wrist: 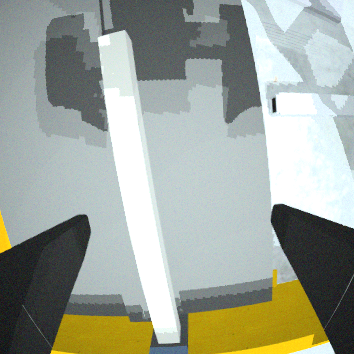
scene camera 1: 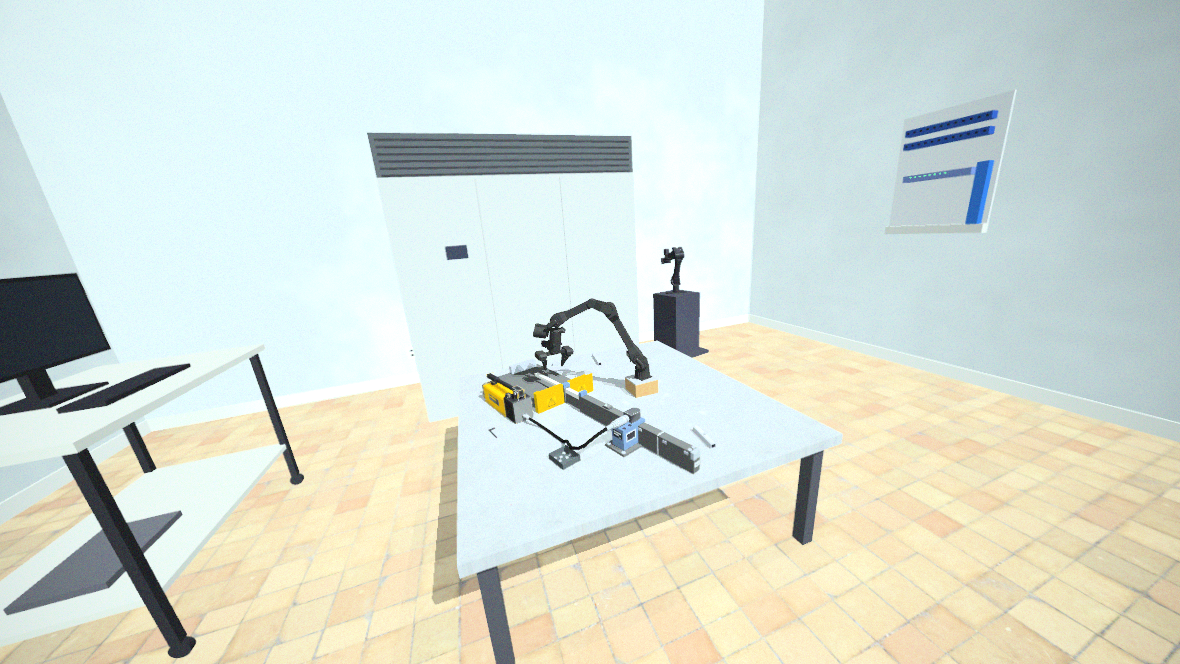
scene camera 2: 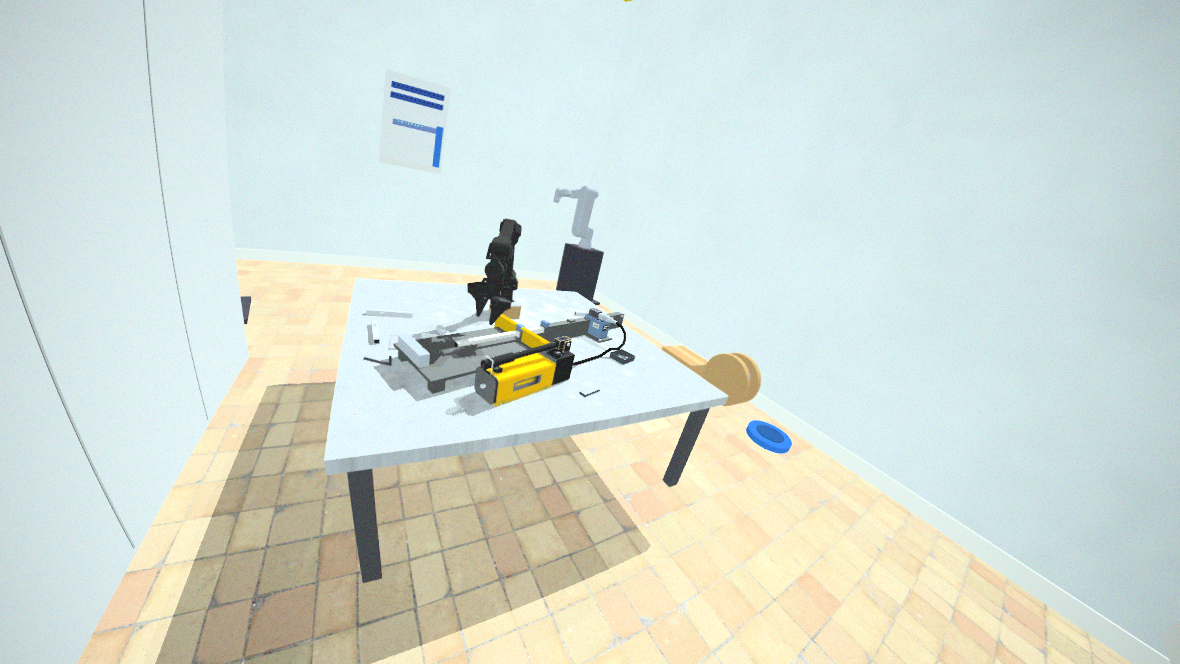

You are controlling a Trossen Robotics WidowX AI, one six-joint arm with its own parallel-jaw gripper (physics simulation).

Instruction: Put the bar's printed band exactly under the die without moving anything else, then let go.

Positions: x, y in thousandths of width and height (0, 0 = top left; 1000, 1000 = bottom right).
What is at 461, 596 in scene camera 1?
A yellow and grey machine.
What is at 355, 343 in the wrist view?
A long pale bar.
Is my gripper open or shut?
Open.
